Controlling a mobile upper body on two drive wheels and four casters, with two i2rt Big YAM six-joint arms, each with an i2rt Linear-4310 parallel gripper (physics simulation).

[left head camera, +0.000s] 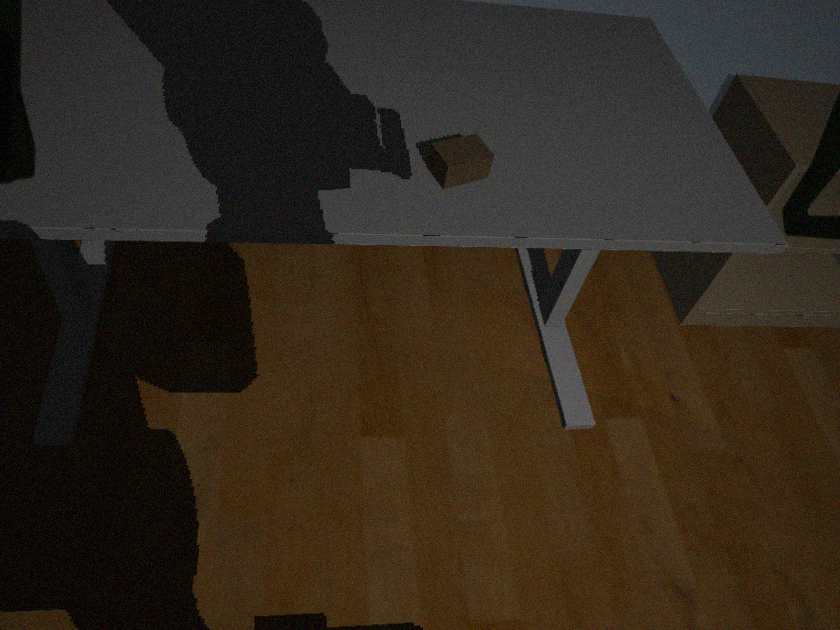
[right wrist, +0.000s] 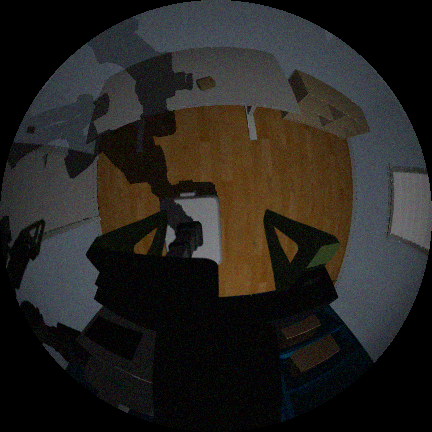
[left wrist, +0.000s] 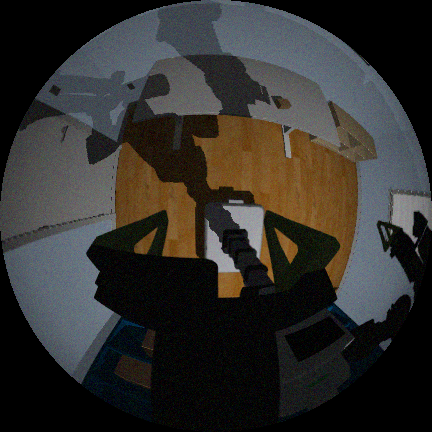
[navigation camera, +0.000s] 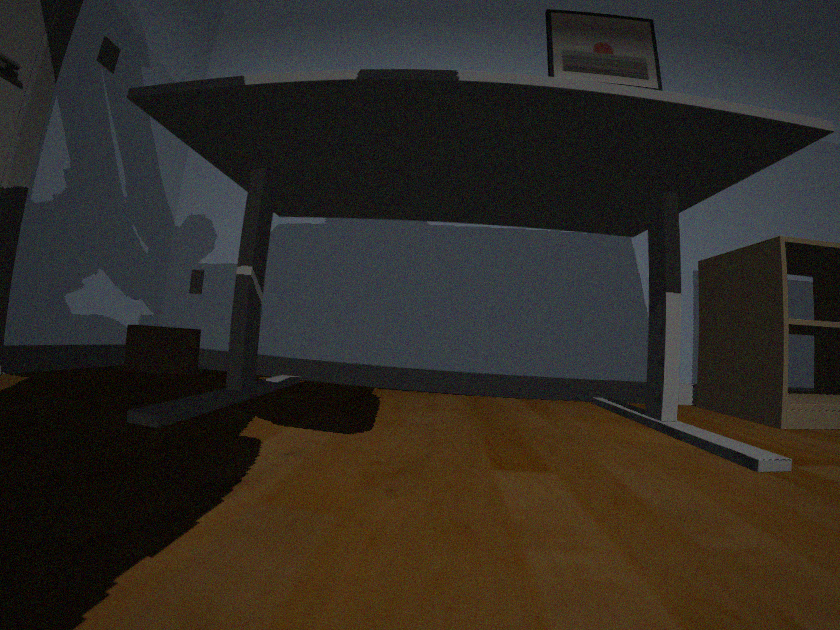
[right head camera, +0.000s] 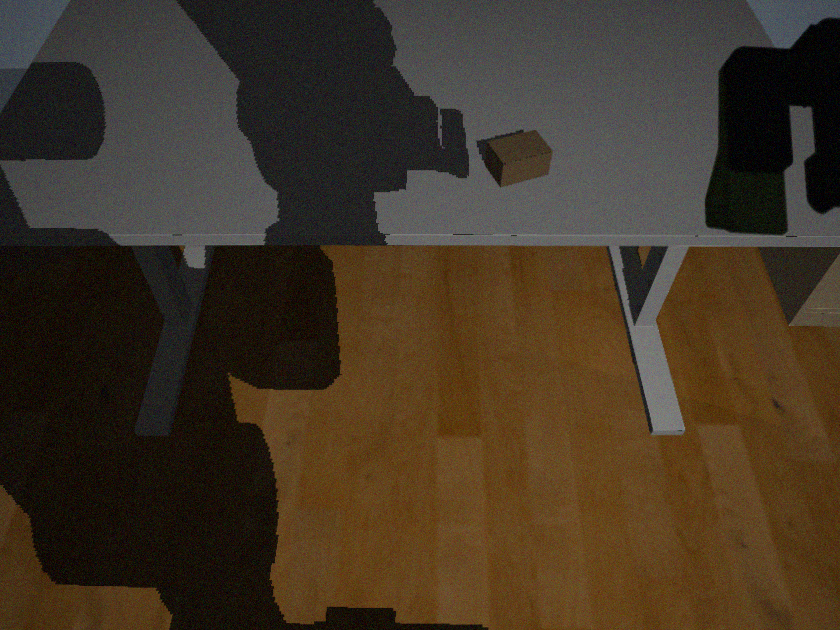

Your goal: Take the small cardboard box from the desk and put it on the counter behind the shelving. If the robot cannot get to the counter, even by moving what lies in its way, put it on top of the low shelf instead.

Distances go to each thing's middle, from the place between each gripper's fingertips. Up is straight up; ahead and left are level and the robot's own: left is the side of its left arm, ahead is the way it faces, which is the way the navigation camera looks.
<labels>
The small cardboard box (right head camera: 517, 158) lies 670 mm ahead of my left hand, 530 mm below it and 430 mm to the right of it.
I see my right gripper 680 mm short of the small cardboard box, 520 mm above it and 20 mm to the right of it.
</labels>
